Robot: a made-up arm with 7 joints. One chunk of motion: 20 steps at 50 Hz.
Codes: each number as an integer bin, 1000 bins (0 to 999) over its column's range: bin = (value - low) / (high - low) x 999, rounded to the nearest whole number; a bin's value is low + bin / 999 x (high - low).
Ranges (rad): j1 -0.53..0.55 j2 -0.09..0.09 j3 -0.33..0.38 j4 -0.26..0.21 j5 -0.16..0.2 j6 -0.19..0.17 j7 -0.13..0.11
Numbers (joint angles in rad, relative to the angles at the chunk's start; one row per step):
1: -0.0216 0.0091 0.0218 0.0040 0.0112 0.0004 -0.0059
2: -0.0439 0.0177 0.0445 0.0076 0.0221 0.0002 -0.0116
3: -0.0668 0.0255 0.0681 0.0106 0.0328 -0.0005 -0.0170
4: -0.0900 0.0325 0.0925 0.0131 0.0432 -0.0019 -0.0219
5: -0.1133 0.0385 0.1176 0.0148 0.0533 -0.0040 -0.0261
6: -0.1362 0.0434 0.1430 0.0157 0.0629 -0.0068 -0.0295
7: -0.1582 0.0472 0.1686 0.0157 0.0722 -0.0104 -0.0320
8: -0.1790 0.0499 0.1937 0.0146 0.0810 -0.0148 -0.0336
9: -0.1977 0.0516 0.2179 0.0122 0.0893 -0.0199 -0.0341
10: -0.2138 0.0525 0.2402 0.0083 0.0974 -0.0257 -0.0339
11: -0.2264 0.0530 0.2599 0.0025 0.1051 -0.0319 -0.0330
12: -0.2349 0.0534 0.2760 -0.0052 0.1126 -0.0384 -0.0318
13: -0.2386 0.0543 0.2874 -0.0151 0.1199 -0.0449 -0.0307
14: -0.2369 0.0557 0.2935 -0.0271 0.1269 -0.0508 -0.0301
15: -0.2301 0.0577 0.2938 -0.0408 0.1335 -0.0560 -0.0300
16: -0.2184 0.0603 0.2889 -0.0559 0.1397 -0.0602 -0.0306
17: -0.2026 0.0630 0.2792 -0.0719 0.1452 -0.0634 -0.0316
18: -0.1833 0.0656 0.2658 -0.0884 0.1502 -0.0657 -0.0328
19: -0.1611 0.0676 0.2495 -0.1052 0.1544 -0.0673 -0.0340
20: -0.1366 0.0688 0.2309 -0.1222 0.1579 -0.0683 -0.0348
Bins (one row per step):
1: 470 550 495 561 475 528 517
2: 450 598 527 569 505 528 493
3: 428 641 560 575 535 526 470
4: 407 680 594 580 564 522 450
5: 385 713 630 584 592 516 432
6: 364 740 666 586 619 508 418
7: 344 761 702 586 644 498 408
8: 325 776 737 584 669 486 401
9: 307 786 771 579 692 472 399
10: 292 791 802 570 714 456 400
11: 281 794 830 558 736 439 404
12: 273 796 853 542 756 421 409
13: 270 801 869 521 777 403 413
14: 271 809 877 495 796 386 416
15: 277 820 878 466 814 372 416
16: 288 834 871 434 832 360 414
17: 303 849 857 400 847 351 410
18: 321 864 838 365 861 345 405
19: 341 875 815 329 872 340 400
20: 364 881 789 293 882 338 396

